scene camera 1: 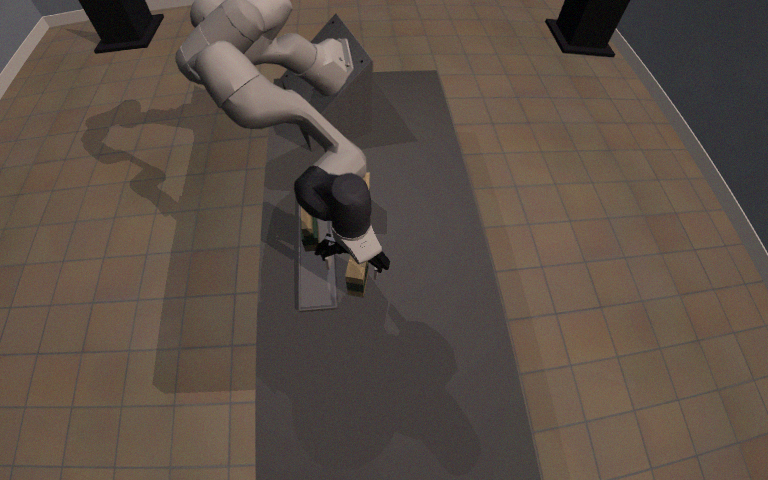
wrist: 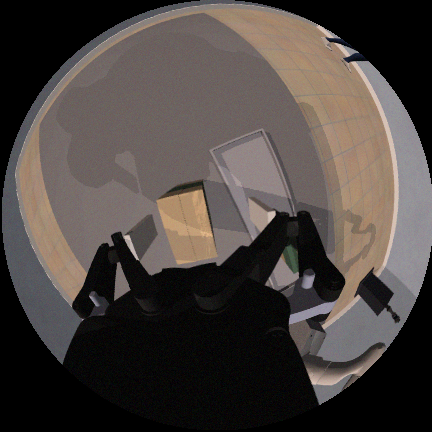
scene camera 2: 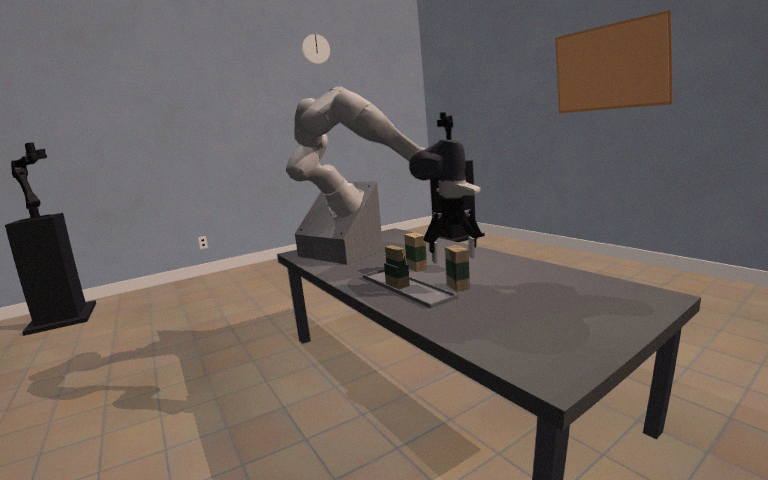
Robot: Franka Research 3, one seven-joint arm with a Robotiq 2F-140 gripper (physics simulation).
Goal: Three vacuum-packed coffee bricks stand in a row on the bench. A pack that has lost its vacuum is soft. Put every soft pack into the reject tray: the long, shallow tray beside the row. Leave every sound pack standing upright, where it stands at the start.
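One coffee pack (scene camera 1: 356, 275) (scene camera 2: 457, 269) (wrist: 190, 225) stands upright at the row's end farther from the robot base. My gripper (scene camera 1: 352, 264) (scene camera 2: 453, 250) (wrist: 199, 216) is open and empty, its fingers wide apart at about the height of this pack's top, one toward each side, with gaps. A second pack (scene camera 1: 368, 180) (scene camera 2: 416, 254) stands upright nearer the base; the arm mostly hides it in scene camera 1. A third pack (scene camera 1: 308, 230) (scene camera 2: 396, 272) (wrist: 291, 257) stands in the reject tray (scene camera 1: 316, 291) (scene camera 2: 428, 293) (wrist: 255, 160), its green band uneven and bulging.
The tray runs alongside the row, close to the near pack, with a low rim. The robot base (scene camera 1: 362, 84) (scene camera 2: 362, 226) stands at the bench's (scene camera 1: 430, 283) (scene camera 2: 594, 339) far end. A finger partly hides the tray and its pack in the wrist view.
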